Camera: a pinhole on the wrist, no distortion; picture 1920 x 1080 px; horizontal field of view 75.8 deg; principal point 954.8 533.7 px. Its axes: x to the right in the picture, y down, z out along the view. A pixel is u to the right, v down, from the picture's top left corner.
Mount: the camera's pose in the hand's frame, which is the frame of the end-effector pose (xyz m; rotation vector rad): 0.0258 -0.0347 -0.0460 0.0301 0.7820 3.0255
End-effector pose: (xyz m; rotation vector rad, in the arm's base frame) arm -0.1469 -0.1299 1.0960 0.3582 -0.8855 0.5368
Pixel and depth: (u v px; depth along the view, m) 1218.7 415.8 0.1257
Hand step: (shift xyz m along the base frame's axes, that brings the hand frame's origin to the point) -0.0575 0.0012 0.0387
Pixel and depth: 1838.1 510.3 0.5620
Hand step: -0.6171 -0.1247 -0.0114
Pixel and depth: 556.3 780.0 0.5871
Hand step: -0.2951 -0.0810 0.5006
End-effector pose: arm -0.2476 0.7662 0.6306 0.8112 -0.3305 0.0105
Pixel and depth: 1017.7 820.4 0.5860
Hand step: -0.1626 -0.2906 0.4362
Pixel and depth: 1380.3 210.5 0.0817
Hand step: -0.0080 0.0057 0.0270
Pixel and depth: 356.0 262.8 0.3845
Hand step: 0.1104 -0.0486 0.3804
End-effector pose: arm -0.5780 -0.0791 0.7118 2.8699 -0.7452 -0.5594
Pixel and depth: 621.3 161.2 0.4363
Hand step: -0.1062 -0.3354 -0.2387
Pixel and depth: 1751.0 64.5 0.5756
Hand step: -0.6009 -0.2335 -0.1309
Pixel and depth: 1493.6 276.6 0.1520
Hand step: -0.0878 -0.0431 -0.0410
